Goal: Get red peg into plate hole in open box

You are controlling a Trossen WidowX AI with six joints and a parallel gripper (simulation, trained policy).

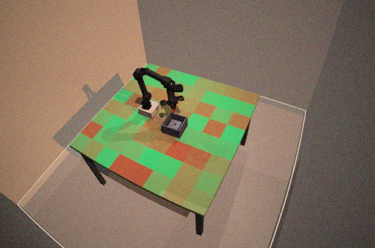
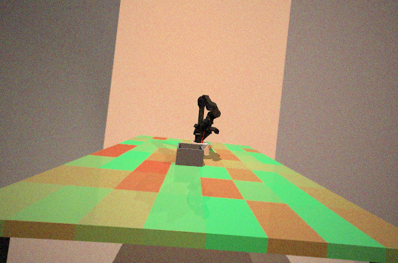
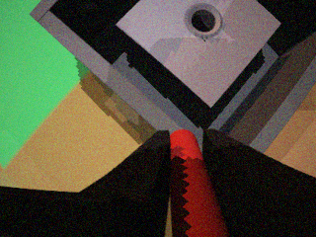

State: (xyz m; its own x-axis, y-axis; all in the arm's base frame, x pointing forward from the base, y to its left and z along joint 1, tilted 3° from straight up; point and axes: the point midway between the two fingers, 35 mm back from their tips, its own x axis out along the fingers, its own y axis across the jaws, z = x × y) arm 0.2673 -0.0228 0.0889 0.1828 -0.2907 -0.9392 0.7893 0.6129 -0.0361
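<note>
Now: the pale plate 90 mm below my gripper tip, 80 mm to the right of it and 30 mm ahead of it. Round my gripper tip: dark box (110 mm below, 80 mm to the right, 30 mm ahead); then red peg (20 mm above, 10 mm to the left, 10 mm behind).
</note>
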